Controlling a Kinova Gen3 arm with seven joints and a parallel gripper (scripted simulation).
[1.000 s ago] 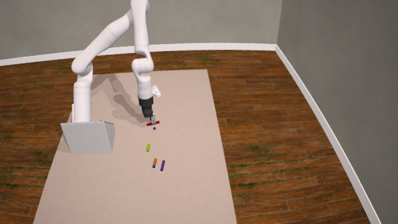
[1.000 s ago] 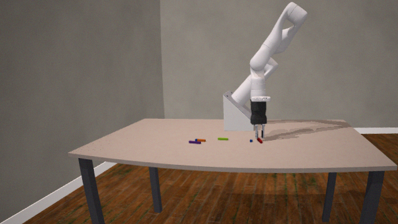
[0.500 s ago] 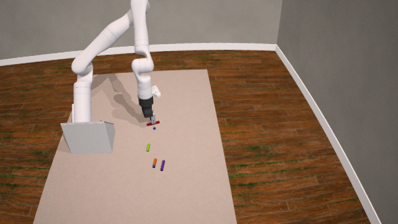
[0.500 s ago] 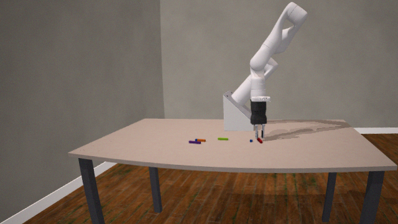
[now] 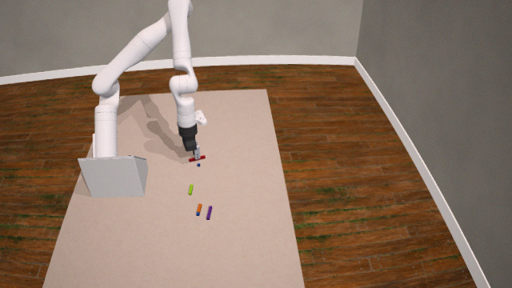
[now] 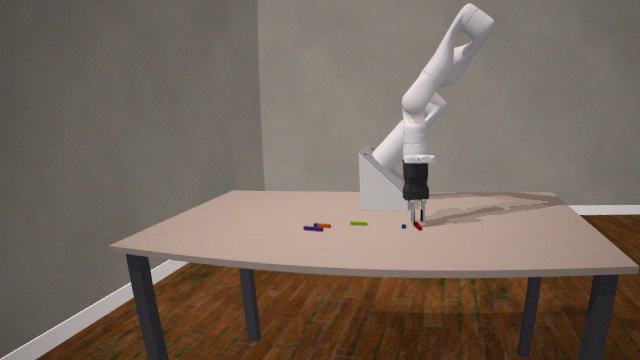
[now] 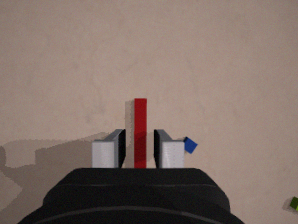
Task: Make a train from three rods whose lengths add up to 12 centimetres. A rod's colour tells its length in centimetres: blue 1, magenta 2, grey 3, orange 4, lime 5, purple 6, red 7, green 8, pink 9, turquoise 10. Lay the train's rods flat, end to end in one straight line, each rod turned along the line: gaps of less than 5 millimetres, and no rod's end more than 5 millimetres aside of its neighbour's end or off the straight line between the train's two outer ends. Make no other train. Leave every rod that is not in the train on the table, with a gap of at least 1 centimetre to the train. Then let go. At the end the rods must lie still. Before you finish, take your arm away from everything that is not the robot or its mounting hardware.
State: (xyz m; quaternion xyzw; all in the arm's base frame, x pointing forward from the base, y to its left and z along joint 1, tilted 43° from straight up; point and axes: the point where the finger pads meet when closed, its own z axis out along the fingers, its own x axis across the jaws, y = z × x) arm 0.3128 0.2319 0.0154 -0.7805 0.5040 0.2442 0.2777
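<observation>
My hand is 3 cm above the red rod. The rest, counted from my hand: orange rod (4 cm ahead, 28 cm to the right, 3 cm below); purple rod (8 cm ahead, 30 cm to the right, 3 cm below); lime rod (18 cm to the right, 3 cm below).
</observation>
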